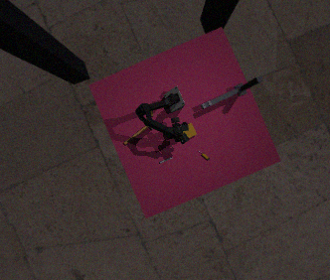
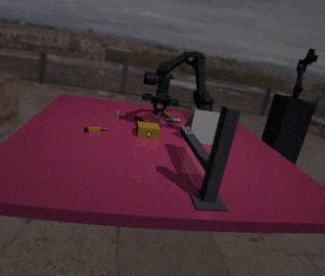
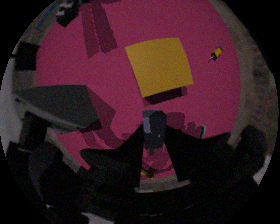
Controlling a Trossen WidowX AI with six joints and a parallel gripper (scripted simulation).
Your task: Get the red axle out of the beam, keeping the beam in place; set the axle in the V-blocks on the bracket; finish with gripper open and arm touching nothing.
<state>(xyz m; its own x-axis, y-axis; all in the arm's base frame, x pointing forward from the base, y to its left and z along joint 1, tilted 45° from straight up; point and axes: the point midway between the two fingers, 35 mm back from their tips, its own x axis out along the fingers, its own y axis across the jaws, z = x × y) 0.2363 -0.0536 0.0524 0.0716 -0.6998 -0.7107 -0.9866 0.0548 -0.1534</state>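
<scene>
My gripper tip is now 4 cm short of the yellow block, 10 cm to the right of it and 6 cm above it. The rest, counted from my gripper tip: black tool (29 cm ahead, 16 cm to the left, 7 cm below); upright peg (2 cm to the right, 1 cm above).
</scene>
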